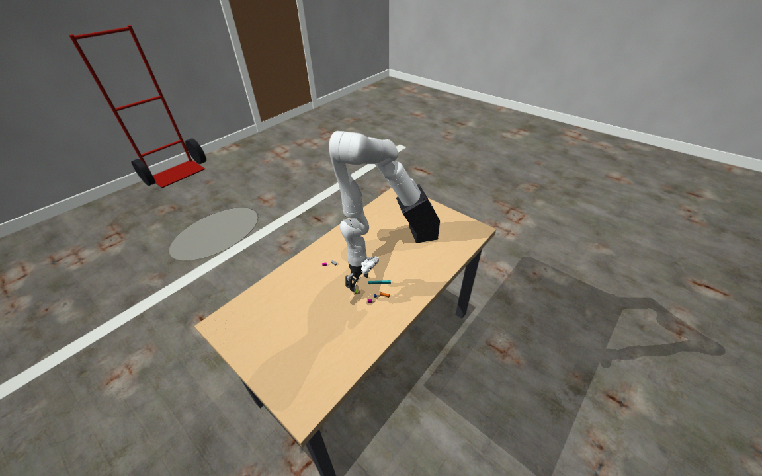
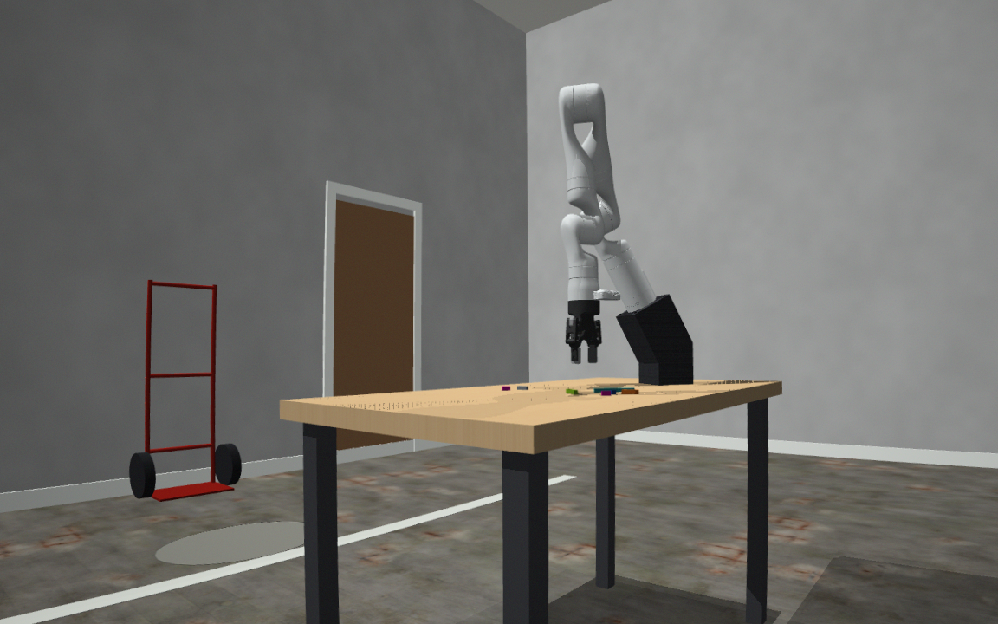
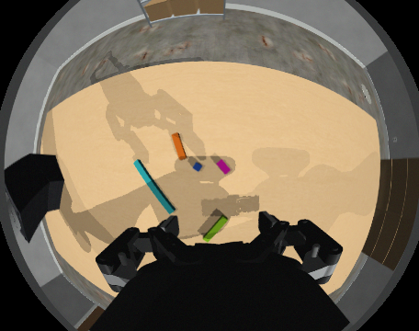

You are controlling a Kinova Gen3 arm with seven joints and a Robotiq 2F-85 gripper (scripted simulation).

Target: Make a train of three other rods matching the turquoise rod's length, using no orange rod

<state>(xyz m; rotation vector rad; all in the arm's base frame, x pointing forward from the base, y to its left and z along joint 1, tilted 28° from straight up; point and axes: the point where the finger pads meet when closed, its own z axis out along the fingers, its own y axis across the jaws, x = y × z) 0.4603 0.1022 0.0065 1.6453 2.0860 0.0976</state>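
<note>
My hand is 23 cm to the left of the grey rod, 7 cm above it and 4 cm past it. From my hand the other things lie so: turquoise rod: 10 cm behind, 7 cm below, 2 cm to the left; then lime rod: 7 cm below, 4 cm to the right; then blue rod: 7 cm below, 5 cm to the left, 4 cm behind.
</note>
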